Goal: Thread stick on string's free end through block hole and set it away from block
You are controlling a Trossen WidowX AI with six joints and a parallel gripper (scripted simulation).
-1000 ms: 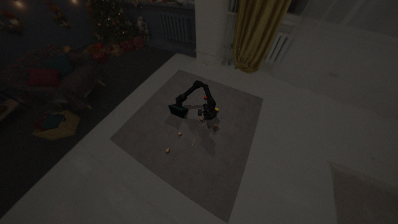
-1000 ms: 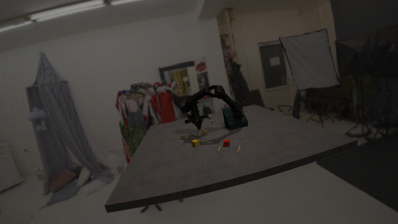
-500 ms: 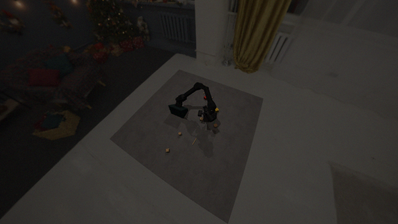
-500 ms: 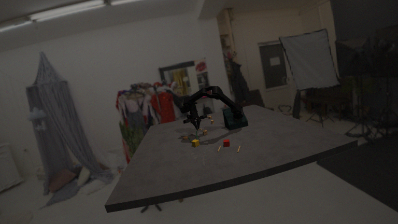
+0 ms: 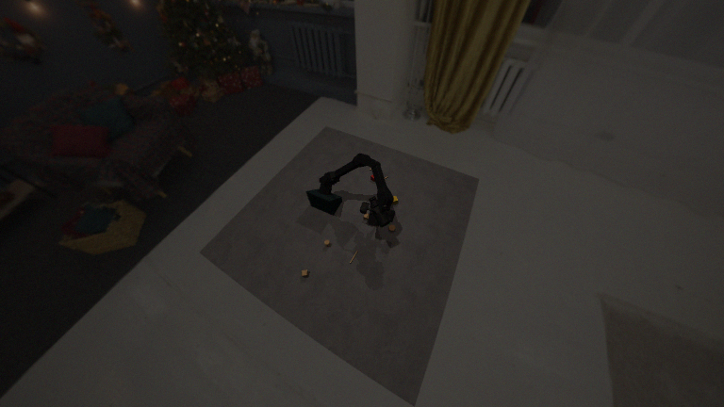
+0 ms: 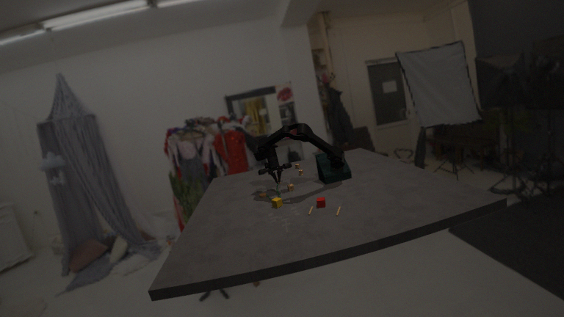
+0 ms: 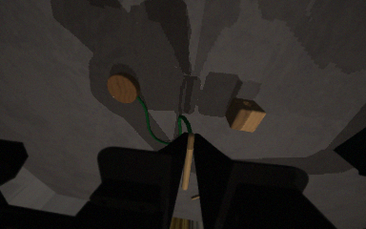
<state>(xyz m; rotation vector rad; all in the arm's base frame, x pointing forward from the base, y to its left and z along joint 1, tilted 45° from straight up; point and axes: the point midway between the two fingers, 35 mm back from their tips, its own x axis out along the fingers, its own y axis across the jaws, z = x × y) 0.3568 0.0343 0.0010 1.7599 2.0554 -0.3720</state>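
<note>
The wooden block is 60 mm behind my gripper tip, 20 mm to the right of it and 40 mm below it. Also, from my gripper tip: round wooden button 100 mm ahead, 10 mm to the right, 50 mm below; then yellow cube 30 mm ahead, 170 mm to the left, 40 mm below; then thin wooden stick 20 mm to the left, 10 mm above.
</note>
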